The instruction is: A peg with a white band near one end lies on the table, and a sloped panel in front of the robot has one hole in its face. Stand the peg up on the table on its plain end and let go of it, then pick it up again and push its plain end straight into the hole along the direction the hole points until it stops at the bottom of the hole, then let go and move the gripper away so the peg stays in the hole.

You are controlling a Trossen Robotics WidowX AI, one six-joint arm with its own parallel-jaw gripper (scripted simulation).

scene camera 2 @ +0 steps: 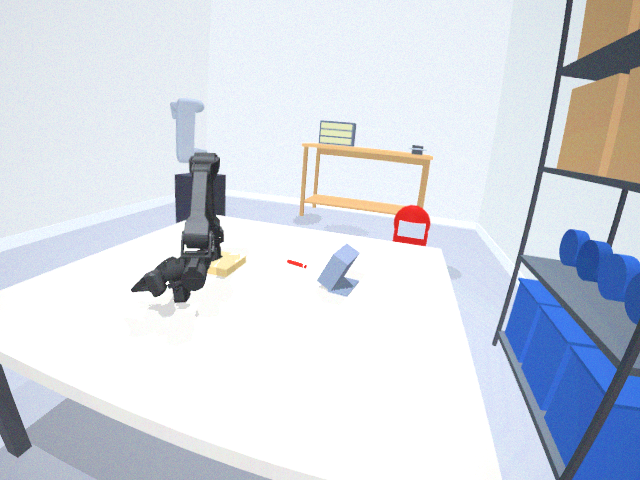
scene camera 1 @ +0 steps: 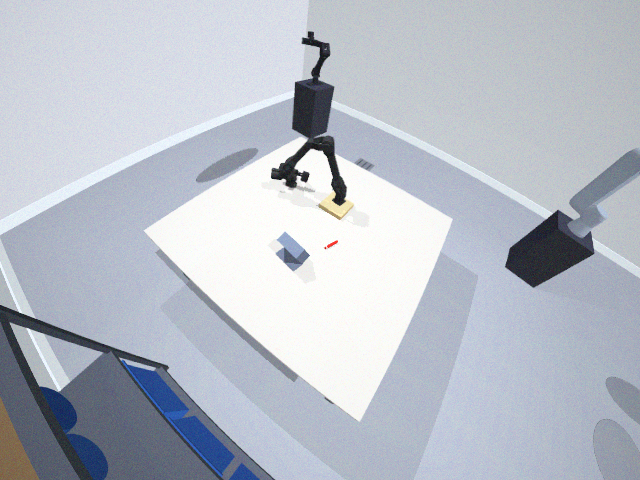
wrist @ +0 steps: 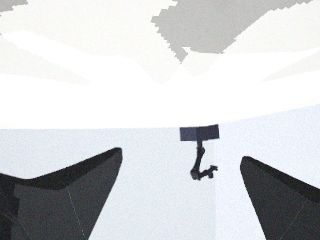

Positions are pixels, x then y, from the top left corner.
Labels:
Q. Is the gripper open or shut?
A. Open.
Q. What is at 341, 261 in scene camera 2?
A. A sloped panel.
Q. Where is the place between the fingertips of the gripper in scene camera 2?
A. At 137, 285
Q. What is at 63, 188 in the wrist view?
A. The gripper.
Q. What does the gripper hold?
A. Nothing.

